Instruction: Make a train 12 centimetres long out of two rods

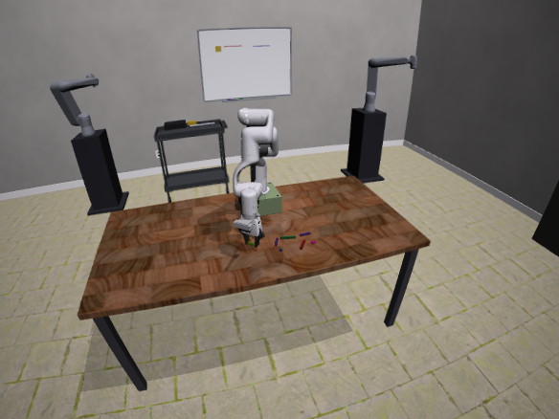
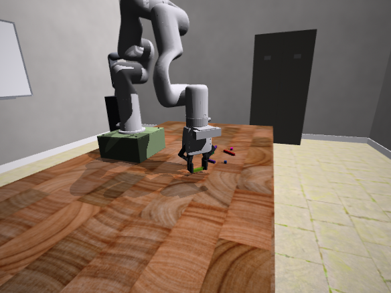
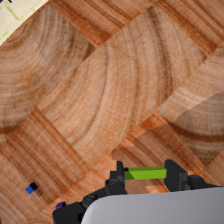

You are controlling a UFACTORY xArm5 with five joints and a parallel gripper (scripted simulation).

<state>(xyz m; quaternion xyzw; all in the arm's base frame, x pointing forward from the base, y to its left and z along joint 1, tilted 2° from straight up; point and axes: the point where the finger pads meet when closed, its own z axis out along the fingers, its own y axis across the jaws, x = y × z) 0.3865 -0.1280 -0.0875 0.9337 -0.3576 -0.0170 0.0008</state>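
The lime rod is 20 mm below my hand. From my hand the other things lie so: green rod (200 mm to the left, 30 mm below, 20 mm behind); then red rod (250 mm to the left, 70 mm ahead, 30 mm below); then small blue rod (130 mm to the left, 70 mm ahead, 30 mm below).
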